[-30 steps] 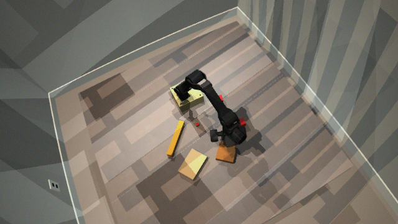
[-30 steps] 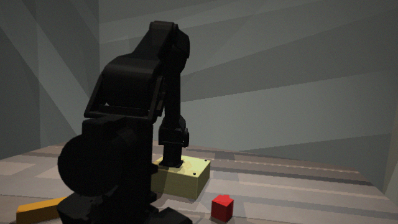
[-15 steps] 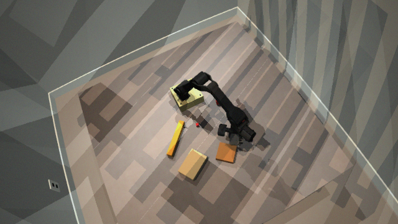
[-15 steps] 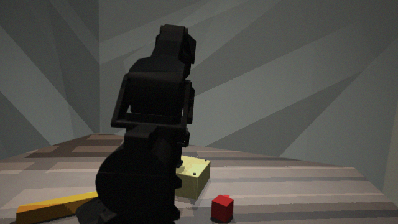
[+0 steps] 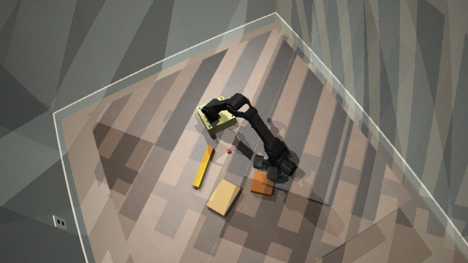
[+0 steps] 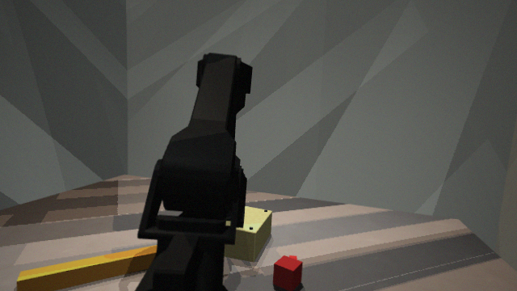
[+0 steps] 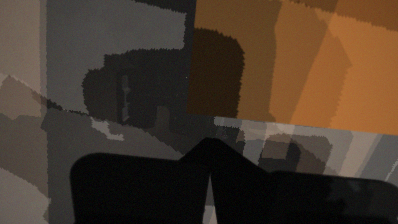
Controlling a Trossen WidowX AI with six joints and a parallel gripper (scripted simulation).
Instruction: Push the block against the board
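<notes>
Right now my gripper tip is 2 cm short of the orange-brown square block, 8 cm to the left of it and 1 cm below it. Also, from my gripper tip: orange board (22 cm behind, 26 cm to the right, 1 cm above); pale flat plate (3 cm behind, 27 cm to the right, 1 cm above).
</notes>
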